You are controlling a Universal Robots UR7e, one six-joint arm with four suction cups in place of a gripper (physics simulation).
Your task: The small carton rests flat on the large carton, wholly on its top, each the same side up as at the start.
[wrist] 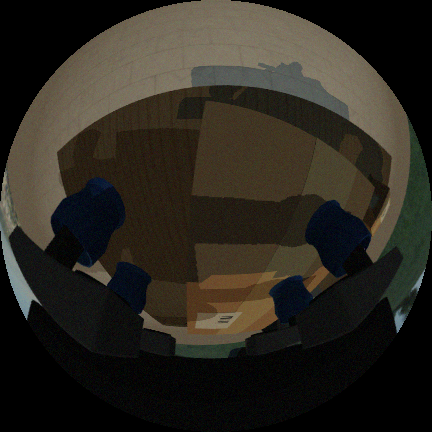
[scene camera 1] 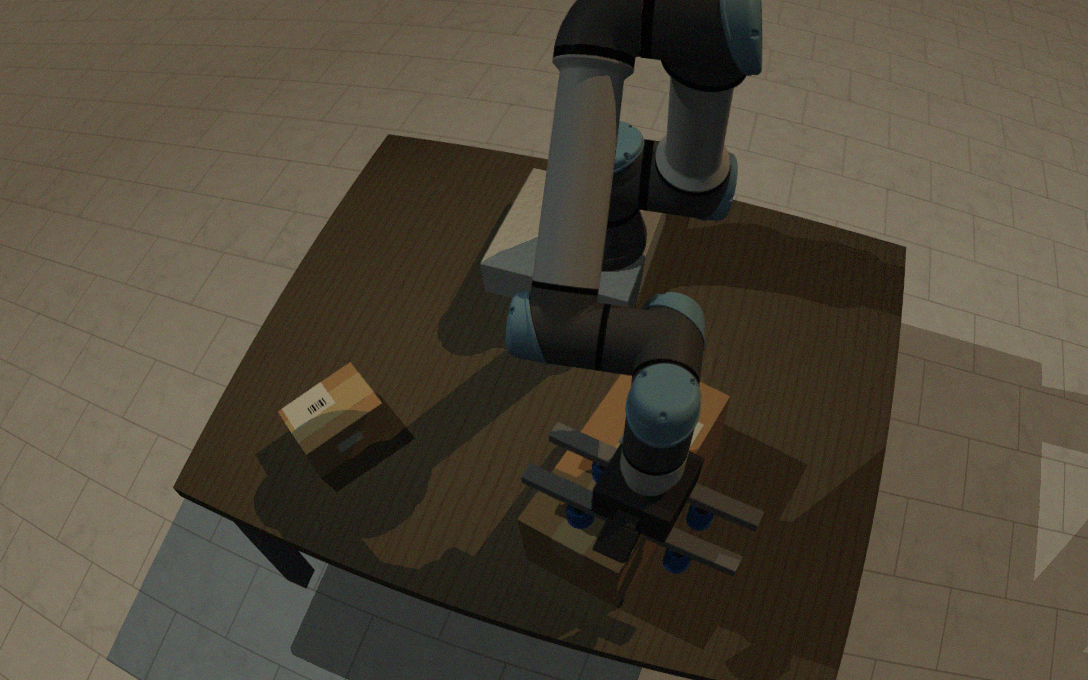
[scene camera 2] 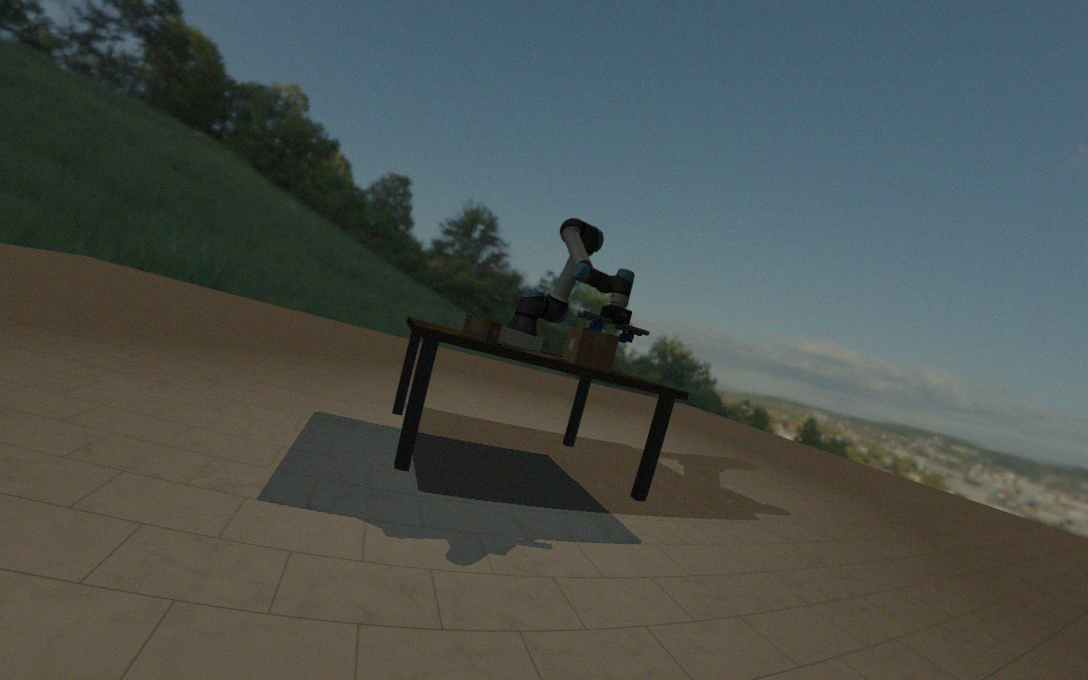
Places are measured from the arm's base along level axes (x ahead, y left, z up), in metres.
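Pixels of known places: hand, its tool point: [wrist: 214,258]; arm's base, origin of its link: [scene camera 2: 521,333].
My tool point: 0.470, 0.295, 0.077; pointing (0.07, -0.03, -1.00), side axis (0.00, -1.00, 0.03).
Note:
Ahead of a thing's pixels: the offset from my tool point to its middle, as dx, dy, dz. Level surfaces: height alone.
The large carton @(-0.073, -0.054, -0.068) [scene camera 1: 613,412] [scene camera 2: 589,350] [wrist: 250,160] stands on the table under my suction gripper, partly hidden by it in scene camera 1. A white barcode label shows on its top in the wrist view. My gripper [scene camera 1: 637,515] [scene camera 2: 611,331] [wrist: 212,260] holds nothing. Two of its blue cups are over the large carton's top, very low; the other two are beyond its side, over the table. Whether any cup touches is not clear. The small carton @(+0.029, -0.513, -0.103) [scene camera 1: 345,392] [scene camera 2: 479,327] [wrist: 379,207] sits apart at the table's left side in scene camera 1, its barcode label up.
The dark wooden table @(dz -0.142) [scene camera 1: 385,240] [scene camera 2: 521,352] [wrist: 155,170] carries both cartons and the arm's pale base block [scene camera 1: 507,277] [scene camera 2: 519,340]. In scene camera 1 the base stands behind the cartons. Dark shadows of the arm and cartons cross the table. The large carton stands near the front edge.

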